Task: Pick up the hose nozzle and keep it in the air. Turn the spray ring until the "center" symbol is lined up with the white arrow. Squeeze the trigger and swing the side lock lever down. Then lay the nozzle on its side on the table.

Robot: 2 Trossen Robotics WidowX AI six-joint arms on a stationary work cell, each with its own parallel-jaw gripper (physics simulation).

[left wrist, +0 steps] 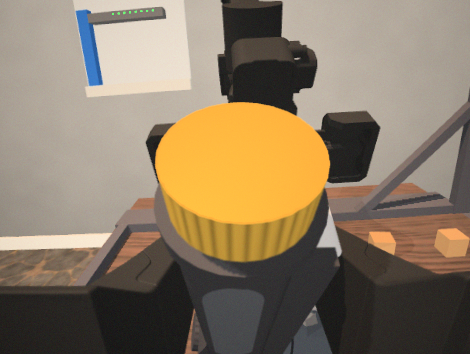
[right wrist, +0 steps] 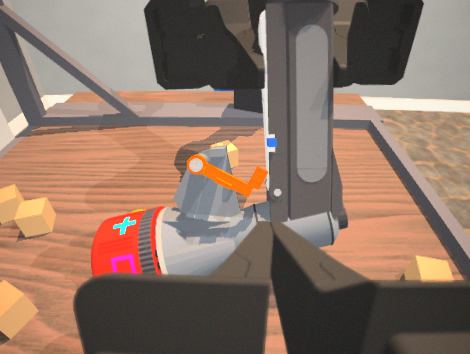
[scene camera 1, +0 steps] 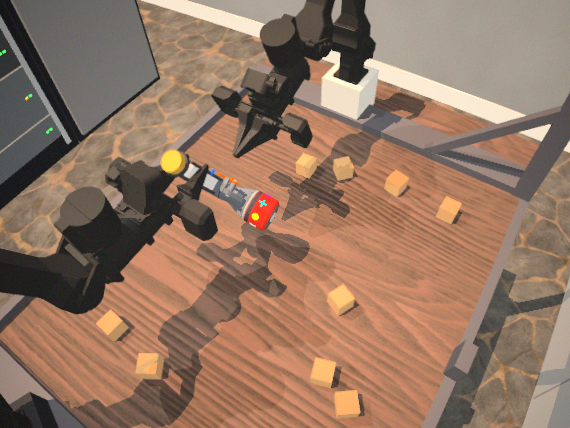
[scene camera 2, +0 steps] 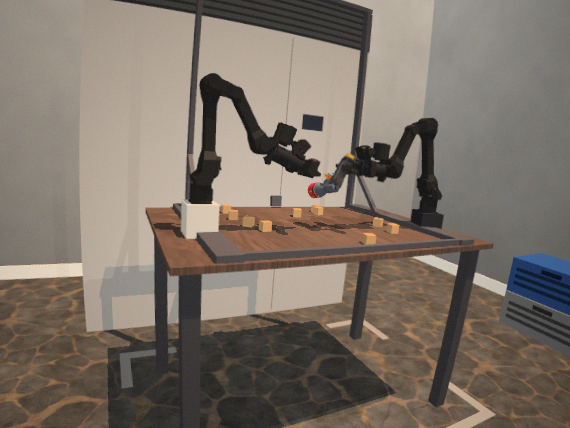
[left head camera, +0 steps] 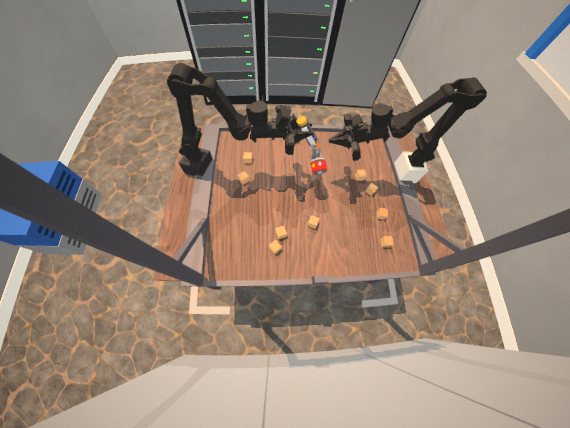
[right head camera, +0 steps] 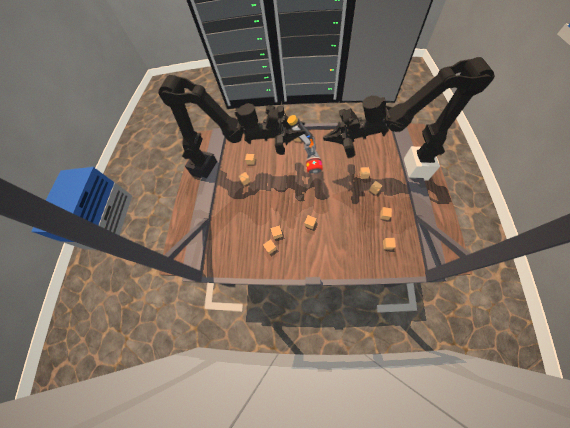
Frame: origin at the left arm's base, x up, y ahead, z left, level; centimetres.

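Seen in the pictures: left gripper, fingertip midpoint: [right wrist: 301, 78] [scene camera 1: 197, 160] [scene camera 2: 338, 165] [left head camera: 312, 129] [right head camera: 305, 127]; right gripper, fingertip midpoint: [right wrist: 268, 231] [scene camera 1: 235, 156] [scene camera 2: 320, 175] [left head camera: 328, 141] [right head camera: 323, 138]; left arm's base, link origin: [scene camera 2: 427, 211] [left head camera: 194, 156] [right head camera: 198, 159]; right arm's base, link origin: [scene camera 1: 350, 73] [scene camera 2: 200, 202] [left head camera: 415, 161] [right head camera: 425, 156].
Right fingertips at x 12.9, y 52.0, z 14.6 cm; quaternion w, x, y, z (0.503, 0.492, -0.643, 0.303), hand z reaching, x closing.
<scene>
Pixels of each thing's top centre, then the offset from my right fingertips to it. "spot": a spot on its surface instead. Level surfaces: height alone.
- hose nozzle, surface spot: [scene camera 1: 239, 196] [left head camera: 314, 153] spot: dx -1.9, dy -3.5, dz -6.2 cm
- yellow cap, surface spot: [left wrist: 242, 160] spot: dx +7.8, dy -11.2, dz -1.9 cm
- red spray ring, top centre: [right wrist: 133, 221] [scene camera 1: 259, 199] [right head camera: 314, 160] [left head camera: 320, 161] [scene camera 2: 317, 182] dx -3.2, dy -0.7, dz -7.8 cm
- cyan plus, surface spot: [right wrist: 124, 225] spot: dx -3.6, dy -0.6, dz -8.5 cm
- magenta square, surface spot: [right wrist: 123, 257] spot: dx -4.1, dy +1.0, dz -7.5 cm
- orange lever, top centre: [right wrist: 223, 164] dx +0.3, dy -3.3, dz -3.3 cm
- handle, surface spot: [right wrist: 310, 110] spot: dx +2.3, dy -6.6, dz +0.2 cm
- wood table, surface height: dx -20.6 cm
- white block, top centre: [scene camera 1: 350, 73] [scene camera 2: 200, 202] [right head camera: 425, 156] [left head camera: 415, 161] dx -10.1, dy +40.4, dz +14.5 cm
The hose nozzle [left head camera: 315, 152] [scene camera 1: 239, 196] [scene camera 2: 325, 189] hangs tilted above the table, yellow cap up and red ring low. My left gripper [scene camera 1: 200, 180] [left wrist: 248, 223] is shut on its handle below the yellow cap [left wrist: 242, 160]. The red spray ring [right wrist: 107, 245] [scene camera 1: 260, 212] shows a cyan plus [right wrist: 124, 225], a magenta square [right wrist: 123, 257] and a sliver of yellow in the right wrist view; I cannot make out the white arrow. An orange lever [right wrist: 225, 181] slants toward the handle [right wrist: 310, 110]. My right gripper [right wrist: 268, 231] [scene camera 1: 236, 154] is shut and empty, apart from the nozzle.
Several small wooden cubes [scene camera 1: 341, 299] [scene camera 1: 397, 183] [left head camera: 281, 232] lie scattered on the wood table [left head camera: 345, 260]. A grey frame [left head camera: 260, 282] edges the table. My right arm stands on a white block [scene camera 1: 347, 95]. Dark server racks [left head camera: 295, 65] stand beyond the table.
</scene>
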